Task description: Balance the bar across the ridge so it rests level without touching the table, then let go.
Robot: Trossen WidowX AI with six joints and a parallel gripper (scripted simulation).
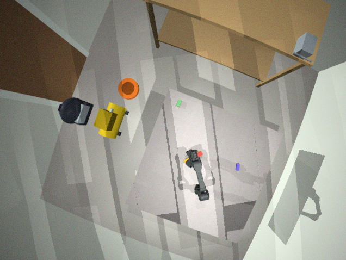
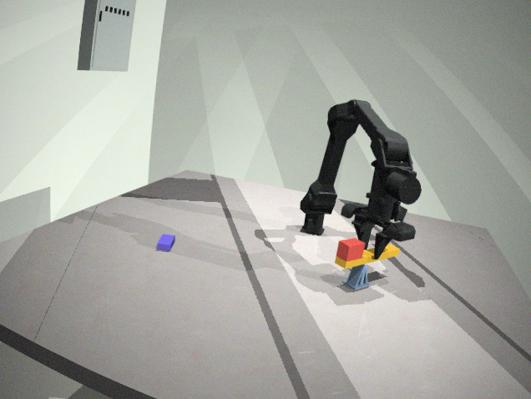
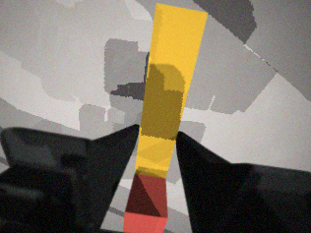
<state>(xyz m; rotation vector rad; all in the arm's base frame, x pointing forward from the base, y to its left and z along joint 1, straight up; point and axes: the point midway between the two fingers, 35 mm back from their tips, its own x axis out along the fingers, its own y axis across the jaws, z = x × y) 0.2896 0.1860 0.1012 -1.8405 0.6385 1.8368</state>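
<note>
The ridge lies 20 mm to the right of my gripper tip, 20 mm ahead of it and 10 mm below it. From my gripper tip the other things lie so: small purple block (490 mm to the right, 60 mm below, 60 mm ahead); then small green block (450 mm ahead, 310 mm to the left, 60 mm below).
</note>
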